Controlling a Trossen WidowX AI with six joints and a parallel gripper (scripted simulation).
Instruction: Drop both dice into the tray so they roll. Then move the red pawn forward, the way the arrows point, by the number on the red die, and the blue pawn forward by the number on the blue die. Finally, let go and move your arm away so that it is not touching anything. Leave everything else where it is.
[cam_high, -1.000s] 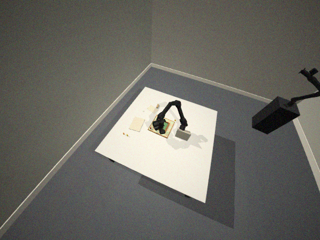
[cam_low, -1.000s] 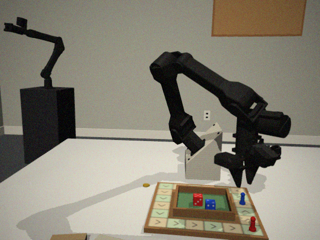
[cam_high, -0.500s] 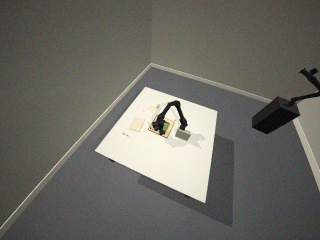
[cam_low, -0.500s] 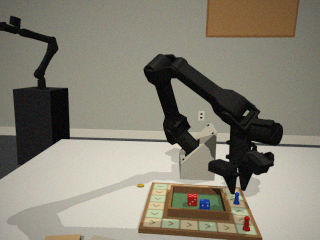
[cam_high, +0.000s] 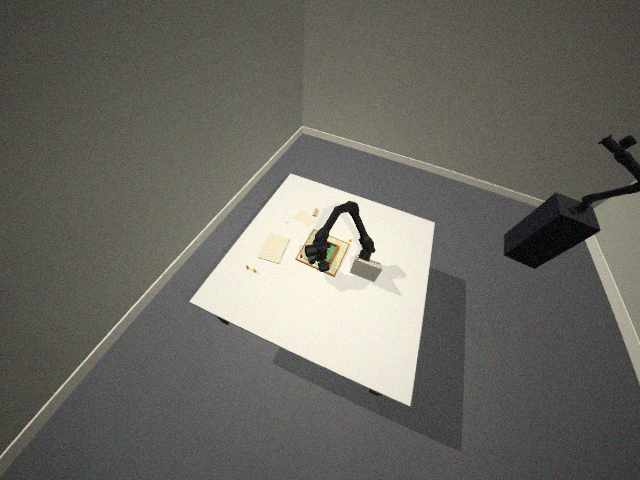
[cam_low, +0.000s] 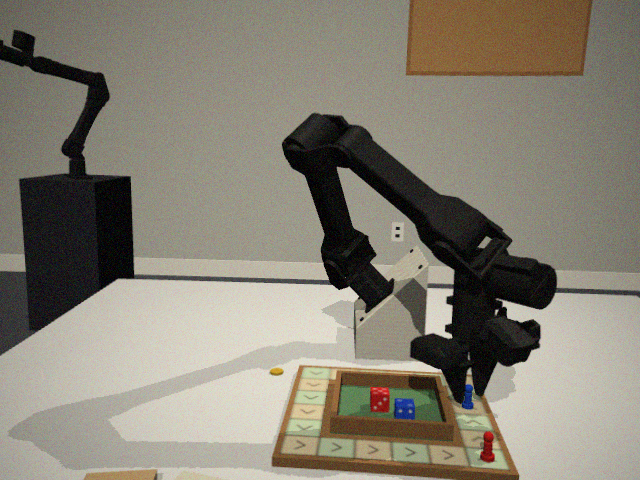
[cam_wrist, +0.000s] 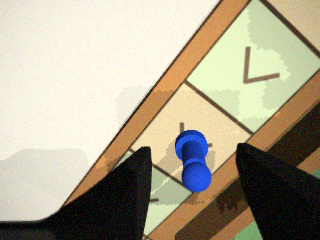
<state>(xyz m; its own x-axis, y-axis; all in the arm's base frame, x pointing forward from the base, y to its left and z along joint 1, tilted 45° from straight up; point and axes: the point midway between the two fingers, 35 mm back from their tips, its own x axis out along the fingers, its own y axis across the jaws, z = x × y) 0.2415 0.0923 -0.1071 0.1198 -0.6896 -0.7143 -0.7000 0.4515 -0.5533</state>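
My gripper tip is now 110 mm to the left of the green tray, 30 mm short of it and 20 mm above it. The rest, counted from my gripper tip: red pawn (130 mm ahead, 10 mm to the left); then blue pawn (right at my gripper tip); then yellow token (300 mm to the right, 90 mm behind, 20 mm below).
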